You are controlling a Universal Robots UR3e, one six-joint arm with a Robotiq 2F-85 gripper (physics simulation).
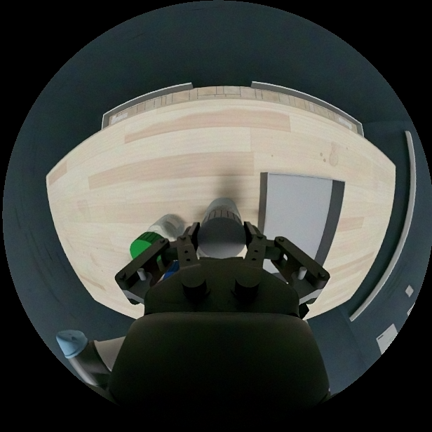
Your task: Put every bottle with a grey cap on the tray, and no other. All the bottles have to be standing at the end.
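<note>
A bottle with a grey cap (pixel 221 237) is between the fingers of my gripper (pixel 221 228), which is shut on it. Its clear body shows beyond the cap. The bottle is upright, left of the grey tray (pixel 296 215). The tray's near part is hidden behind my right finger linkage. A bottle with a green cap (pixel 145 246) stands to the left of the gripper, partly covered by the left finger linkage. A blue thing (pixel 171 270), mostly hidden behind the left linkage, shows close to the green-capped bottle.
The wooden table (pixel 200 145) reaches out on all sides, with low grey rails (pixel 310 100) at its far edge. Part of the robot's arm with a light blue cover (pixel 72 343) shows at the lower left. A dark floor surrounds the table.
</note>
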